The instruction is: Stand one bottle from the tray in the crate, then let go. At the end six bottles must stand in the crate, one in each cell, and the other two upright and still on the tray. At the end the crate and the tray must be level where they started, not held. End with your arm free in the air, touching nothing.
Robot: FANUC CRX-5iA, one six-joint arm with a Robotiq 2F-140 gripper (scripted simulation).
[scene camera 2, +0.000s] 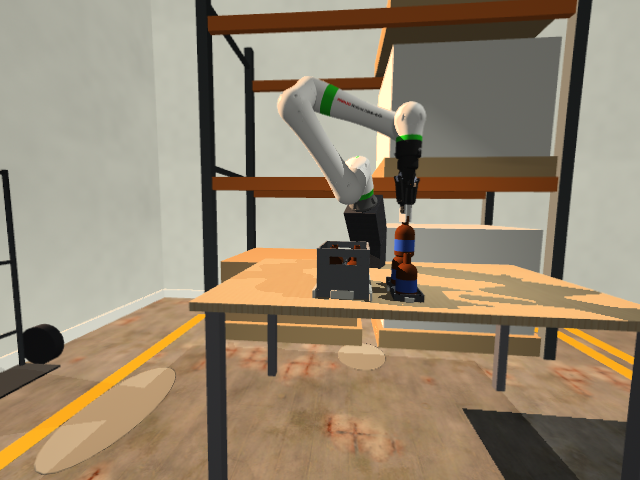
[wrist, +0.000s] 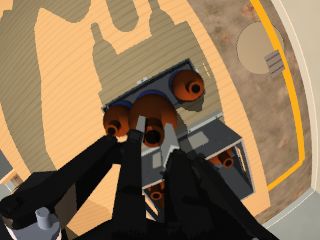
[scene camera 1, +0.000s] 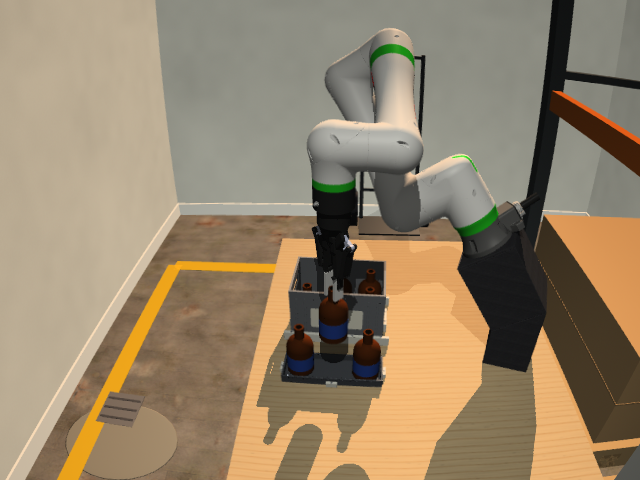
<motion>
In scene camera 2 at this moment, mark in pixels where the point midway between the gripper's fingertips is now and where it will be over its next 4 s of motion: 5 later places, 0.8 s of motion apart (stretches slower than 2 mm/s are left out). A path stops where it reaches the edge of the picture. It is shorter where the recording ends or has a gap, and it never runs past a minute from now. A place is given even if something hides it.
The gripper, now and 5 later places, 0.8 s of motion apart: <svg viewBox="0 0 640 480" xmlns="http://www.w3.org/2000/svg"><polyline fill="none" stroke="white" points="405,222 405,216 405,214 405,210 404,208 399,208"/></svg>
</motion>
